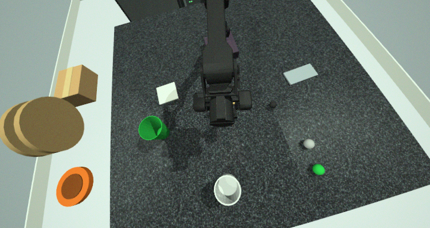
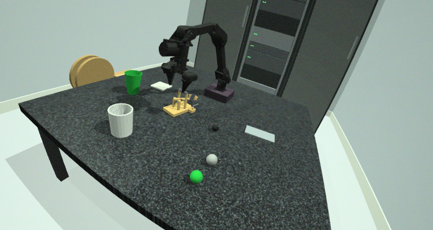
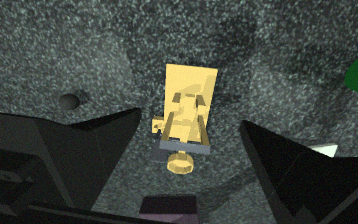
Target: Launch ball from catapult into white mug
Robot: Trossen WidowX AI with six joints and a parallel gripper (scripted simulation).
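My gripper tip is 4 cm past the black ball, 23 cm to the right of it and 11 cm above it. Also, from my gripper tip: white tile 16 cm behind, 28 cm to the right, 12 cm below; then white mug 28 cm ahead, 10 cm below; then green cup 5 cm ahead, 29 cm to the right, 10 cm below.
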